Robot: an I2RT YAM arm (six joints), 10 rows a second.
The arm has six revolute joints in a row. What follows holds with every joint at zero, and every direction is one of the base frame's. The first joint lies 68 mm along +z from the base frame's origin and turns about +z. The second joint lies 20 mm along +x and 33.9 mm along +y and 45.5 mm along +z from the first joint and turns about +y. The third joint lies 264 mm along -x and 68.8 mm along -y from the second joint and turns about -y. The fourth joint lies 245 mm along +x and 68.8 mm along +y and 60 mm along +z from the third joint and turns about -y. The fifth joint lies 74 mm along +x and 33.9 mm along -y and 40.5 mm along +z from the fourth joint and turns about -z. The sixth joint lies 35.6 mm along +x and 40.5 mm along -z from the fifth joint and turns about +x. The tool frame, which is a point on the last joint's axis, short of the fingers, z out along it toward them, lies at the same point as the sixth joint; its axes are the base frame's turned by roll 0, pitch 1.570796 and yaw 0 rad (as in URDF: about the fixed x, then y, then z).
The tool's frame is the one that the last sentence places.
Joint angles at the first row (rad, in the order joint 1, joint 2, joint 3, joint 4, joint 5, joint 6):
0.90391, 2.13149, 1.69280, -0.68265, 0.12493, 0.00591
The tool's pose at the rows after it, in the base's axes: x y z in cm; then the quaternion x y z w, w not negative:
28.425 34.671 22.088 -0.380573 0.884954 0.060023 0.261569
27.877 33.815 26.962 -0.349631 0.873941 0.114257 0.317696
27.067 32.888 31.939 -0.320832 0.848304 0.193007 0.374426
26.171 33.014 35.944 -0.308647 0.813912 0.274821 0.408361
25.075 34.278 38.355 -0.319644 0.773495 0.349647 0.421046
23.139 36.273 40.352 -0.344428 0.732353 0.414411 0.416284
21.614 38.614 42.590 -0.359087 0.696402 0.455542 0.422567
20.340 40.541 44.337 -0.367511 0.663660 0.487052 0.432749
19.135 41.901 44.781 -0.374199 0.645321 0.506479 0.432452
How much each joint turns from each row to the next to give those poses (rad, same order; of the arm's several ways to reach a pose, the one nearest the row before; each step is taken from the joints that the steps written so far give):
-0.00917, -0.07591, -0.00384, 0.00650, 0.00992, 0.04005
-0.00496, -0.10834, 0.00039, 0.04539, -0.03090, 0.04578
-0.00455, -0.10414, 0.00231, 0.08047, -0.06751, 0.05342
0.01104, -0.04577, 0.04576, 0.06793, -0.08661, 0.05454
0.03090, -0.00077, 0.04693, 0.07743, -0.09423, 0.03776
0.05722, 0.02060, 0.06792, 0.04614, -0.08201, 0.03091
0.05608, 0.06145, 0.13547, 0.01219, -0.02517, 0.01831
0.04502, 0.06063, 0.12127, 0.01985, -0.00992, 0.01106
0.03662, 0.03282, 0.04769, 0.02480, -0.00419, 0.00992

